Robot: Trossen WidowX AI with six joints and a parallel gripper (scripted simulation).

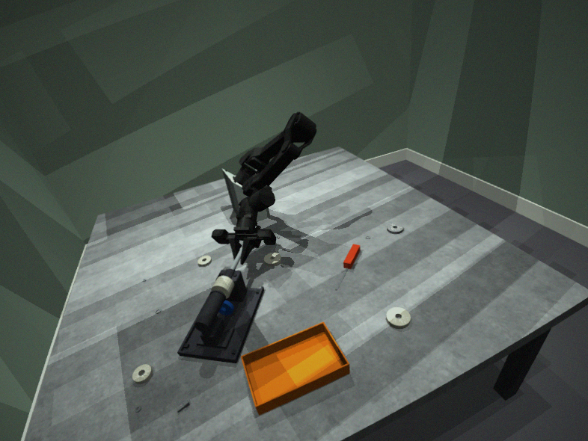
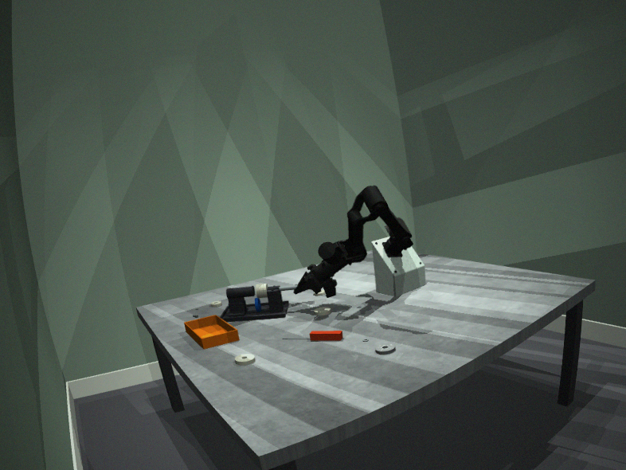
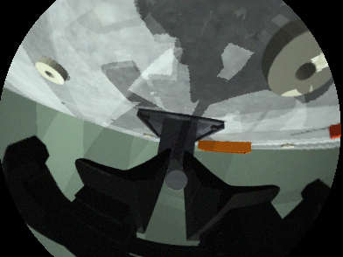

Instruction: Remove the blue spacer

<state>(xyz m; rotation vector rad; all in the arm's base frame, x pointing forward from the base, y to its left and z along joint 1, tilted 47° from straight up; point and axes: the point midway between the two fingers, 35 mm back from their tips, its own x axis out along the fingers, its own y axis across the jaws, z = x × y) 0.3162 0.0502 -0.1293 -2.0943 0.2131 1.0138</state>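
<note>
Now: the blue spacer 120 mm ahead of my gripper tip, 60 mm to the right of it and 30 mm below it. Also, from my gripper tip: orange tray (330 mm ahead, 70 mm to the left, 50 mm below); then grey shaft (40 mm ahead, 20 mm to the right, 20 mm above).
</note>
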